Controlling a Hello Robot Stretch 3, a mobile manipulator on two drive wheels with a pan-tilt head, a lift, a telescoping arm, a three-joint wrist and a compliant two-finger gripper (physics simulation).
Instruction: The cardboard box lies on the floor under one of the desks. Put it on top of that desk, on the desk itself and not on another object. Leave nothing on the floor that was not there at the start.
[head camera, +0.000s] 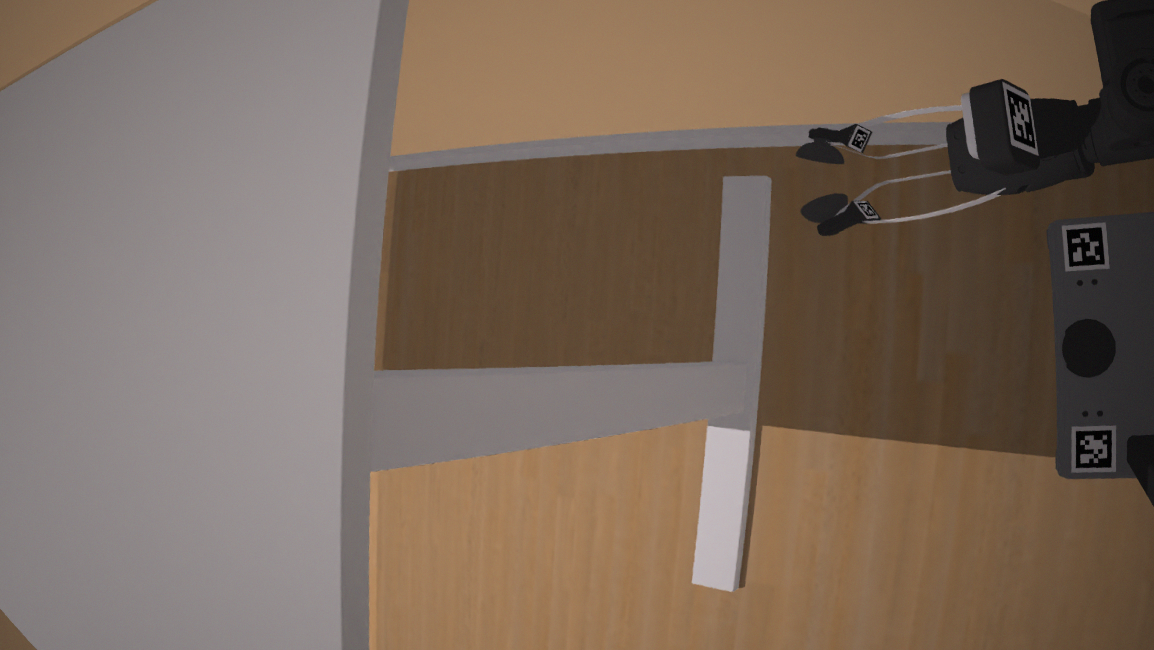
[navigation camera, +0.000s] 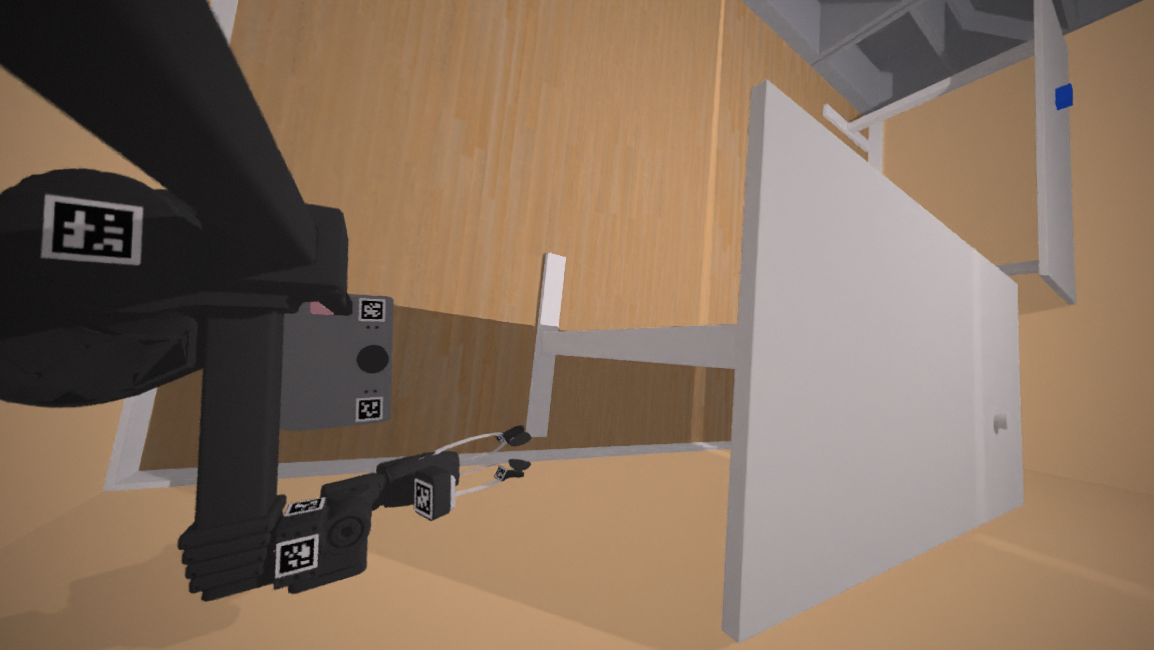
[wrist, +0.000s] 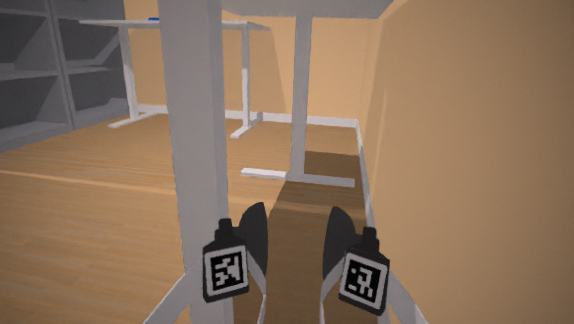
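Where they show: gripper, fingertip midpoint: (head camera: 801, 185) (navigation camera: 528, 448); robot's base at its link origin: (head camera: 1086, 347) (navigation camera: 371, 356).
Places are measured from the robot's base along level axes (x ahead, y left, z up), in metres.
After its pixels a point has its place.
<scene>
The cardboard box does not show in any of the three views. A near desk (head camera: 201, 322) {x 0.614, y -0.043, z 0.950 m} (navigation camera: 872, 339) {x 0.808, y 0.053, z 0.950 m} with a pale grey top stands in front of me; in the wrist view its near leg (wrist: 195, 125) rises just left of the fingers. A second desk (navigation camera: 1052, 161) {x 2.843, y 0.922, z 0.950 m} (wrist: 135, 23) stands farther off. My gripper (head camera: 822, 180) {x 0.243, y -0.142, z 0.649 m} (navigation camera: 523, 450) {x 0.243, y -0.142, z 0.649 m} (wrist: 296, 228) {x 0.243, y -0.142, z 0.649 m} is open, with nothing between its fingertips. It hangs near the wall, beside the near desk's foot bar as seen from above, and points along the wall.
A small blue object (navigation camera: 1063, 96) {x 3.009, y 1.289, z 0.974 m} (wrist: 154, 19) is on the second desk. A grey shelf unit (wrist: 60, 65) stands at the left in the wrist view. The wall (wrist: 475, 150) runs close along the right side there. The near desk's foot bar (head camera: 721, 508) {x 0.602, y 0.243, z 0.025 m} (navigation camera: 551, 290) {x 0.595, y 0.243, z 0.026 m} lies on the floor.
</scene>
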